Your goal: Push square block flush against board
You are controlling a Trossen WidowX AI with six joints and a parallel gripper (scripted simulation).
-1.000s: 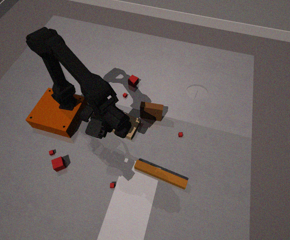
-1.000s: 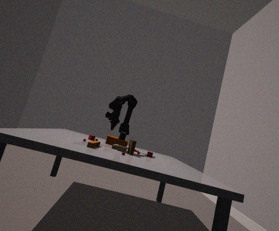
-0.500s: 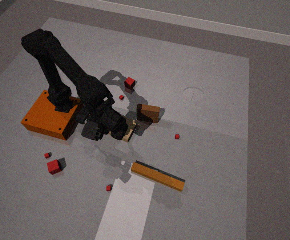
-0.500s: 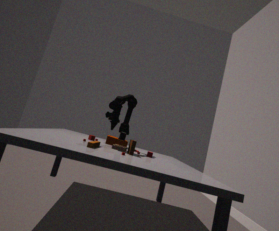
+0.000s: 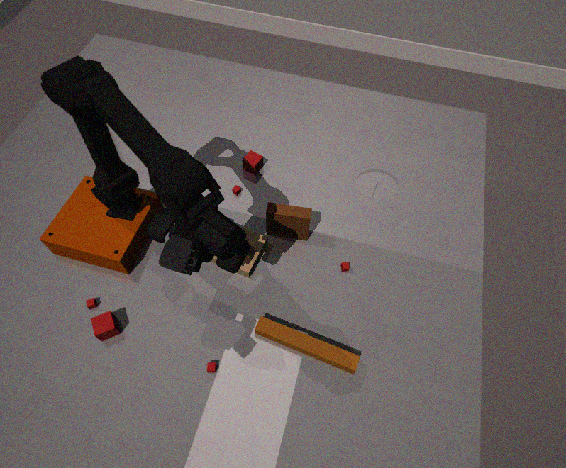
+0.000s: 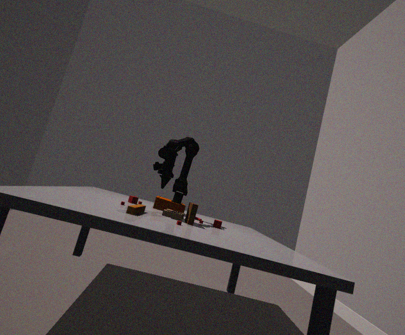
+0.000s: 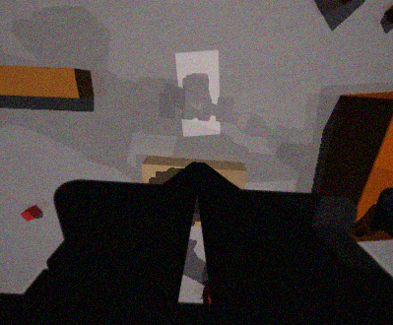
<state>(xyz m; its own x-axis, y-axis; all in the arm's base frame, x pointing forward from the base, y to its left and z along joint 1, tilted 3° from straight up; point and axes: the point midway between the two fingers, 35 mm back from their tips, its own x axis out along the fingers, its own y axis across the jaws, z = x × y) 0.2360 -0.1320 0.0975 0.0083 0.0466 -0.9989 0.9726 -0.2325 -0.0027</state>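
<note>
Right now the brown square block is 150 mm ahead of my gripper tip, 170 mm to the left of it and 80 mm below it. From my gripper tip the other things lie so: long orange board: 230 mm ahead, 100 mm to the right, 120 mm below; dark red bar: 150 mm behind, 270 mm to the left, 120 mm below; flat tan block: 20 mm ahead, 100 mm to the left, 120 mm below.
</note>
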